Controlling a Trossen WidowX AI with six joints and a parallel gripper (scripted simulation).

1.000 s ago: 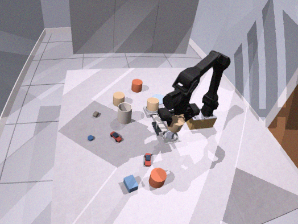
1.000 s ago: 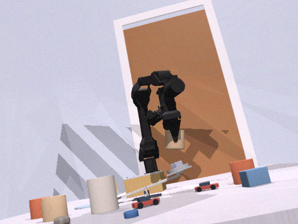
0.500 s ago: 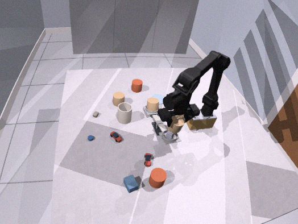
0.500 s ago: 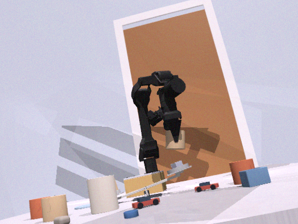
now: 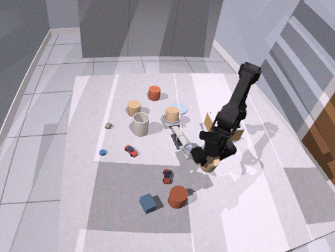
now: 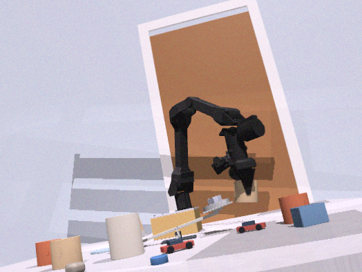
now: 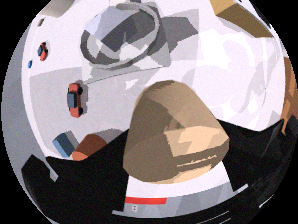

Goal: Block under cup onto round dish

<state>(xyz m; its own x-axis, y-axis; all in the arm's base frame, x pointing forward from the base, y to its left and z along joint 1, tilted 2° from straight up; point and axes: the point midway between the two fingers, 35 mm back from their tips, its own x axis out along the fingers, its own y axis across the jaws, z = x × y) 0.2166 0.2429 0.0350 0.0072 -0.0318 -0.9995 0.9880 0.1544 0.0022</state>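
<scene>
Now: gripper tip 5 cm short of the pale grey block and 9 cm to the left of it. Also, from my gripper tip: cream cup (26 cm ahead, 30 cm to the right, 5 cm below); pale blue round dish (1 cm ahead, 47 cm to the right, 9 cm below); blue block (27 cm ahead, 12 cm to the left, 7 cm below).
</scene>
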